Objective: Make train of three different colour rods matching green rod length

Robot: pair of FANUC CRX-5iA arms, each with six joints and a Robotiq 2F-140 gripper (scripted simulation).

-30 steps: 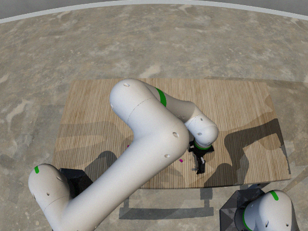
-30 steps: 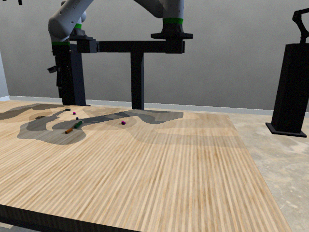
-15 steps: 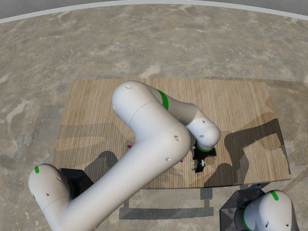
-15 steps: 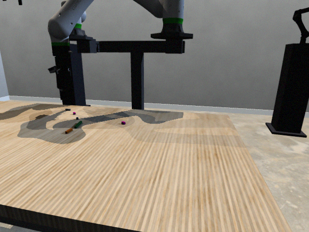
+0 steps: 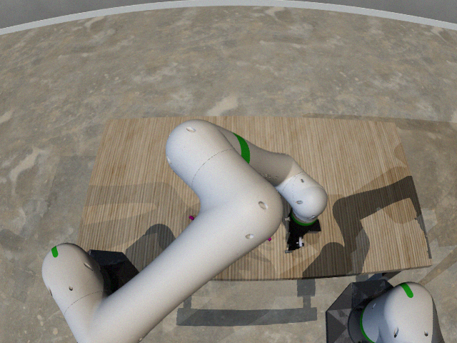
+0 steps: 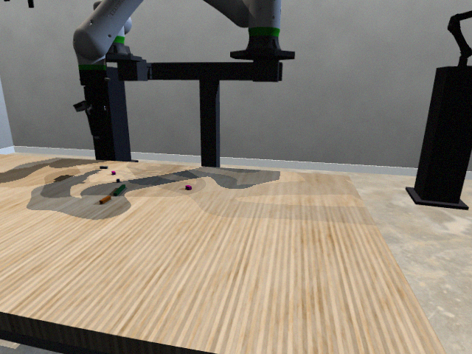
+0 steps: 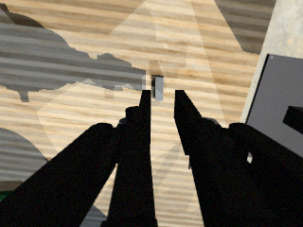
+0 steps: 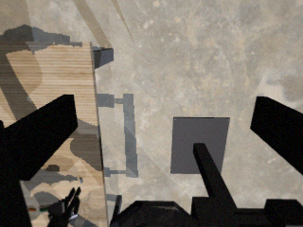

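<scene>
My left hand is 100 mm above the grey rod. The rest, counted from my left hand: green rod 230 mm to the left, 200 mm ahead, 100 mm below; then blue rod 160 mm to the left, 120 mm ahead, 100 mm below; then orange rod 280 mm ahead, 250 mm to the left, 100 mm below.
</scene>
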